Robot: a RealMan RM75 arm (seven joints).
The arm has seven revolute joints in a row. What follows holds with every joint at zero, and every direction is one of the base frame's. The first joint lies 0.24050 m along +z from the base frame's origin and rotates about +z. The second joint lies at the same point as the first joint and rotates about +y. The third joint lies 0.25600 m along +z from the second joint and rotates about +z. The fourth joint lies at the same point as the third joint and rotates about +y. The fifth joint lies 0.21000 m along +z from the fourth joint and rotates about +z. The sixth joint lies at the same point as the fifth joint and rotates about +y. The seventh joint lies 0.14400 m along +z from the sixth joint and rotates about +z. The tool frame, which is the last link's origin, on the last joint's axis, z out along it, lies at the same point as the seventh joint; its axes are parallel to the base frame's.
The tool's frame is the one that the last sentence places.
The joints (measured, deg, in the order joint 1, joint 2, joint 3, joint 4, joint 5, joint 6, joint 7), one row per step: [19.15, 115.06, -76.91, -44.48, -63.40, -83.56, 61.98]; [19.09, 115.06, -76.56, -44.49, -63.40, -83.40, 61.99]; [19.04, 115.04, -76.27, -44.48, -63.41, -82.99, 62.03]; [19.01, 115.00, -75.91, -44.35, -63.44, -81.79, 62.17]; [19.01, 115.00, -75.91, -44.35, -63.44, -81.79, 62.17]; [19.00, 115.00, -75.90, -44.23, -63.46, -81.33, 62.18]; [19.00, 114.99, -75.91, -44.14, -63.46, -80.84, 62.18]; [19.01, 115.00, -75.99, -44.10, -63.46, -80.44, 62.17]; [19.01, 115.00, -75.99, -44.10, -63.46, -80.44, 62.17]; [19.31, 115.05, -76.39, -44.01, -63.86, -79.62, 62.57]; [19.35, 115.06, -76.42, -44.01, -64.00, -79.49, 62.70]
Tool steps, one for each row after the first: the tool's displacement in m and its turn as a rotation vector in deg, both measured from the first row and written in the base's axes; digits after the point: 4 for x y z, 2 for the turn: [0.0009, 0.0008, 0.0012, 0.37, 0.05, -0.33]; [0.0022, 0.0020, 0.0023, 0.78, -0.04, -0.86]; [0.0051, 0.0049, 0.0033, 1.50, -0.39, -2.19]; [0.0051, 0.0049, 0.0033, 1.50, -0.39, -2.19]; [0.0063, 0.0057, 0.0030, 1.65, -0.56, -2.68]; [0.0073, 0.0066, 0.0027, 1.83, -0.76, -3.14]; [0.0079, 0.0073, 0.0022, 1.94, -0.93, -3.45]; [0.0079, 0.0073, 0.0022, 1.94, -0.93, -3.45]; [0.0075, 0.0089, -0.0006, 1.49, -1.50, -3.88]; [0.0076, 0.0091, -0.0010, 1.38, -1.62, -3.98]
